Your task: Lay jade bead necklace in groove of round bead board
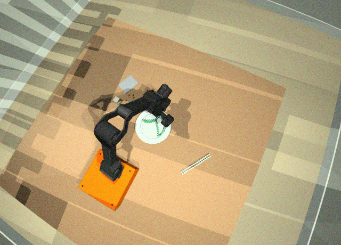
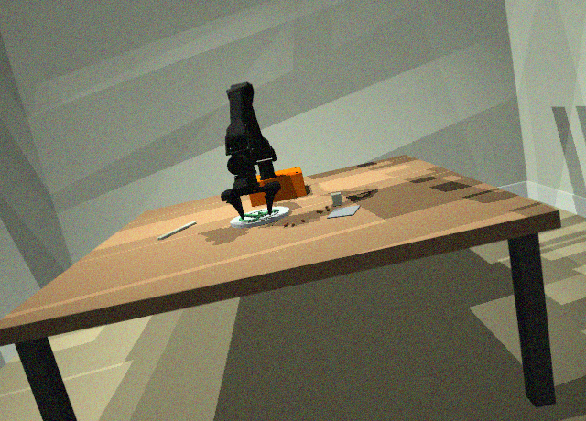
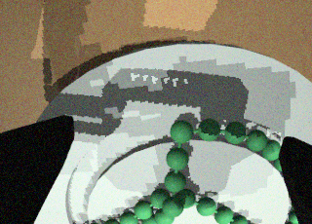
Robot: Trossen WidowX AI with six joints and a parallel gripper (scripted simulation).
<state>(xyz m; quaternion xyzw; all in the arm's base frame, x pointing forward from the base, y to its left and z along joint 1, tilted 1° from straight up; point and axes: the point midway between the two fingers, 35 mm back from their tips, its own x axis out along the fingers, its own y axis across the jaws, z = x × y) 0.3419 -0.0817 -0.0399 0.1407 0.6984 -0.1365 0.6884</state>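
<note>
My gripper tip is 6 cm past the round bead board, 1 cm to the right of it and 1 cm above it. Round my gripper tip: grey flat plate: 26 cm to the left, 13 cm ahead, 2 cm below; small white cube: 27 cm to the left.
</note>
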